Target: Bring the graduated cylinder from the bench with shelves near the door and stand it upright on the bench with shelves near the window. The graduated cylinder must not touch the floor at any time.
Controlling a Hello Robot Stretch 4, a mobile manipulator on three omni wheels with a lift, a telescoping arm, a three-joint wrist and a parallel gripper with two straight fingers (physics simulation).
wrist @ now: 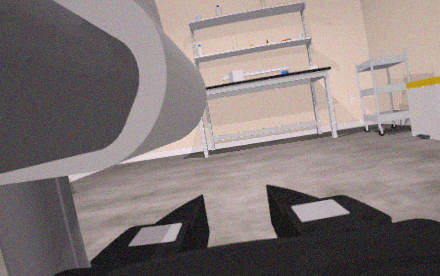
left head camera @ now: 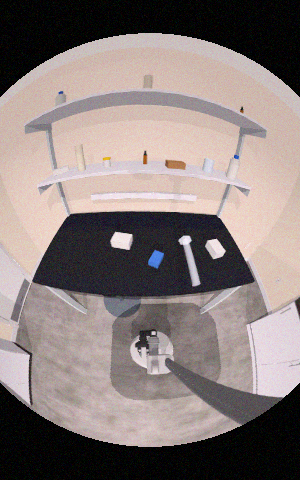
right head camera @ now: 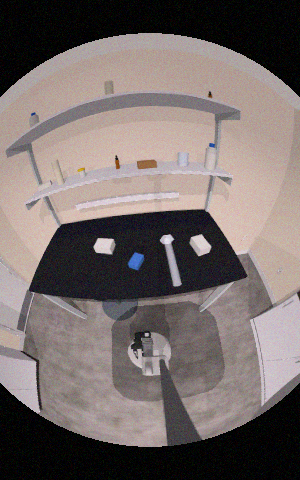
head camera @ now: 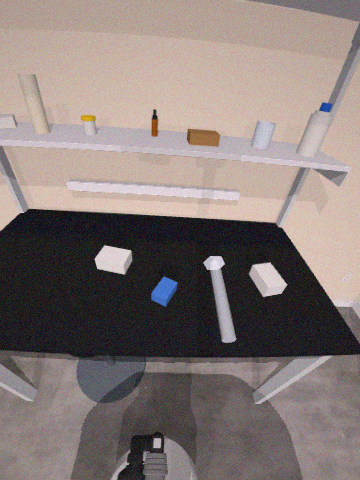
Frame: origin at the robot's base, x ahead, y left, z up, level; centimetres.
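Where they show: gripper, fingertip midpoint: (wrist: 237, 208) (left head camera: 143, 356) (right head camera: 139, 358).
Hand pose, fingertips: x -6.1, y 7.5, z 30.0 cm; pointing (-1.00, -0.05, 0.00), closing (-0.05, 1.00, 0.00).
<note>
After its pixels a point has its place.
The graduated cylinder (head camera: 223, 305) @[z 93.8, x 48.0, y -19.7 cm] (left head camera: 191, 262) @[z 93.8, x 49.9, y -19.4 cm] (right head camera: 172, 262) @[z 93.8, x 49.6, y -19.8 cm] lies on its side on the black-topped bench with shelves (head camera: 65, 320) @[z 88.6, x 42.2, y 32.8 cm] (left head camera: 70, 275) @[z 88.7, x 40.9, y 52.0 cm] (right head camera: 65, 280) @[z 88.7, x 42.7, y 47.7 cm], right of the middle. Its hexagonal foot points to the back and its other end lies near the front edge. My gripper (wrist: 237, 208) @[z 30.0, x -6.1, y 7.5 cm] is open and low over the floor in the wrist view, with no object between its fingers, well away from the cylinder. Another bench with shelves (wrist: 305, 73) @[z 70.6, x -286.2, y 83.4 cm] stands across the room in the wrist view.
A blue block (head camera: 164, 291) @[z 92.6, x 53.4, y 0.9 cm] and a white box (head camera: 113, 260) @[z 94.5, x 65.3, y 22.0 cm] lie left of the cylinder, another white box (head camera: 268, 280) @[z 94.4, x 59.6, y -39.4 cm] right of it. A stool base (head camera: 110, 380) @[z 0.2, x 48.1, y 32.9 cm] is under the bench's left part. White cabinets (left head camera: 275, 345) @[z 47.0, x -31.3, y -122.8 cm] stand at the right. A cart (wrist: 382, 63) @[z 64.2, x -243.2, y 146.5 cm] stands beside the far bench.
</note>
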